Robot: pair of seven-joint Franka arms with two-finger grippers.
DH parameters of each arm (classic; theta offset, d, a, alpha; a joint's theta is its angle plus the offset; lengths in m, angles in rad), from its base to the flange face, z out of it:
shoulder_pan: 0 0.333 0 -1.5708
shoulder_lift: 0 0 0 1.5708
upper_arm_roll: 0 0.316 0.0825 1.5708
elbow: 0 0 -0.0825 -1.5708
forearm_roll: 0 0.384 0 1.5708
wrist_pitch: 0 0 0.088 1.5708
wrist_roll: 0 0.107 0 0
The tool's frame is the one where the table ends.
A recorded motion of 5 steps. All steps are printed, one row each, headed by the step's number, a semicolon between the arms.
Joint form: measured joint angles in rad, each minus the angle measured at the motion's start. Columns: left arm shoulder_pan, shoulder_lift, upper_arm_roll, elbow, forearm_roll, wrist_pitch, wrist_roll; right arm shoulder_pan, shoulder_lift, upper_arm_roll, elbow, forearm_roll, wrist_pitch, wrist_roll.
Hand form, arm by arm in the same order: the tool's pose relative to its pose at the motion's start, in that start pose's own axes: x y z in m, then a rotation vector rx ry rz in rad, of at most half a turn. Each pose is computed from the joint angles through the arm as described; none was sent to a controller.
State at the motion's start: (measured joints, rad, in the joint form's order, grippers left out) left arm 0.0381 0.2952 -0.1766 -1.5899 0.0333 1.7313 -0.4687; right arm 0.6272 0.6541 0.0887 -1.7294 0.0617 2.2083 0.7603
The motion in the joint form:
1: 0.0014 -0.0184 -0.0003 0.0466 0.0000 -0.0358 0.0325; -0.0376 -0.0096 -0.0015 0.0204 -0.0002 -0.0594 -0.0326
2: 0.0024 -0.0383 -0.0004 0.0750 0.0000 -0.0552 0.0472; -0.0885 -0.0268 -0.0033 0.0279 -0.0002 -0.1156 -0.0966
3: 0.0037 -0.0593 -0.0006 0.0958 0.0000 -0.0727 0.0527; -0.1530 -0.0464 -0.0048 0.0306 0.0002 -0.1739 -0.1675
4: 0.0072 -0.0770 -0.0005 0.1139 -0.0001 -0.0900 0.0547; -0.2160 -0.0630 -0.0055 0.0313 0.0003 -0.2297 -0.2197
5: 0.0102 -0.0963 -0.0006 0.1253 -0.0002 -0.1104 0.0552; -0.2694 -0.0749 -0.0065 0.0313 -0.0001 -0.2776 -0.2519
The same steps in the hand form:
1: -0.0037 -0.0027 -0.0302 -0.0097 0.0274 0.0297; 0.0164 0.0176 -0.0128 -0.0126 -0.0234 0.0035
2: -0.0087 -0.0054 -0.0539 -0.0186 0.0548 0.0425; 0.0353 0.0446 -0.0259 -0.0219 -0.0503 -0.0113
3: -0.0149 -0.0086 -0.0745 -0.0254 0.0781 0.0461; 0.0566 0.0803 -0.0388 -0.0272 -0.0835 -0.0200
4: -0.0202 -0.0130 -0.0918 -0.0306 0.0958 0.0438; 0.0743 0.1165 -0.0484 -0.0310 -0.1201 -0.0125
5: -0.0270 -0.0174 -0.1063 -0.0321 0.1062 0.0408; 0.0872 0.1483 -0.0547 -0.0340 -0.1546 0.0060

